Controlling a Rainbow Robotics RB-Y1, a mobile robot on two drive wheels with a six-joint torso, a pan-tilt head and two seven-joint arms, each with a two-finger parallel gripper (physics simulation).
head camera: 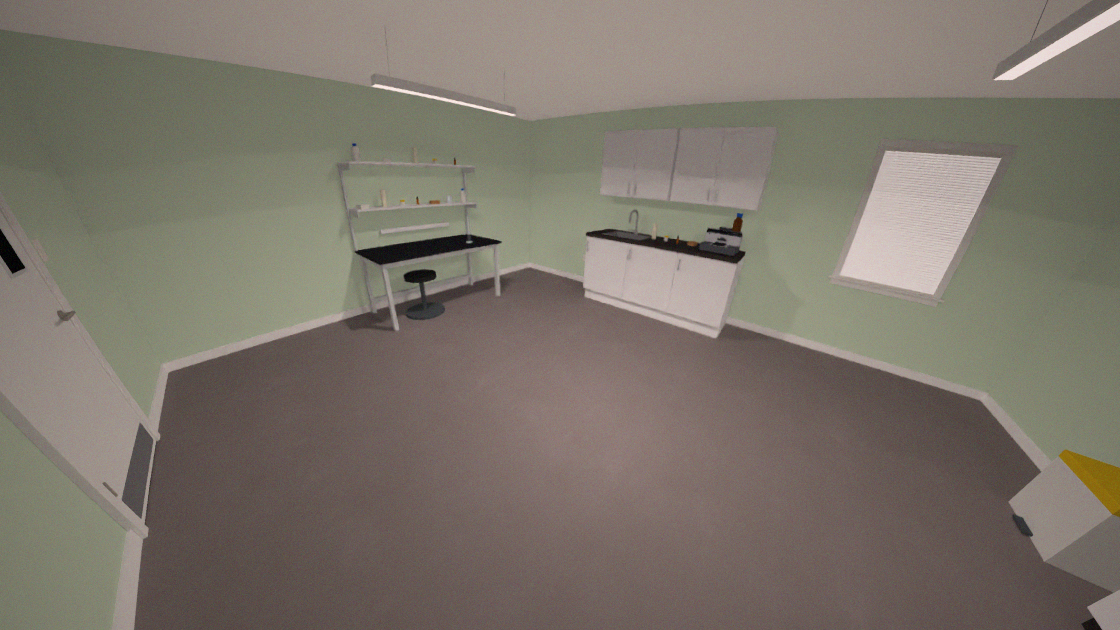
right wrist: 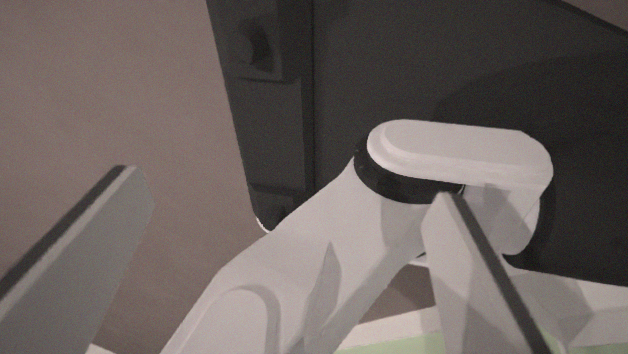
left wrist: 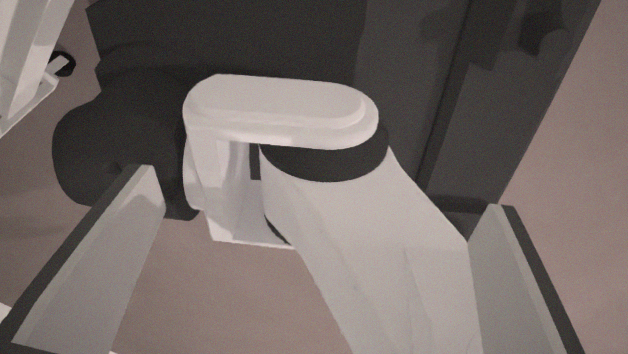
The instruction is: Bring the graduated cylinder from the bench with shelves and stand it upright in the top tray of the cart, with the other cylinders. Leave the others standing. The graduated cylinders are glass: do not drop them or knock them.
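Places are measured from the robot's base along level axes (x right, y ahead, z up), in millimetres.
Where they show: left gripper, fingertip midpoint: (left wrist: 317,206); right gripper, fingertip midpoint: (right wrist: 290,197).
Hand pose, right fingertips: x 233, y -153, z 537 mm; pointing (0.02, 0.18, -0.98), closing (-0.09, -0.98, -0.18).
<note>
After its pixels a point has its place.
The bench with shelves (head camera: 415,250) stands far off at the back left in the head view, with a black top and white legs. A small clear upright object (head camera: 469,238) {x -1034, y 3546, z 813 mm} with a pale base, seemingly the graduated cylinder, stands near the right end of its top; it is too small to read clearly. A white frame corner with a black caster, seemingly the cart (left wrist: 30,90) {x -6, y -720, z 156 mm}, shows at the upper left of the left wrist view. Its top tray and the other cylinders do not show. My left gripper (left wrist: 317,206) {x -217, y -223, z 535 mm} and my right gripper (right wrist: 290,197) {x 233, y -153, z 537 mm} are open and empty, beside my base, far from the bench.
A black stool (head camera: 420,275) stands at the bench's front. Small bottles stand on its shelves. A white sink counter (head camera: 653,274) {x 1190, y 3076, z 562 mm} is at the back right. A white bin with a yellow top (head camera: 1069,509) {x 2639, y 353, z 264 mm} is at the lower right. A door (head camera: 54,352) {x -2286, y 743, z 824 mm} is at the left.
</note>
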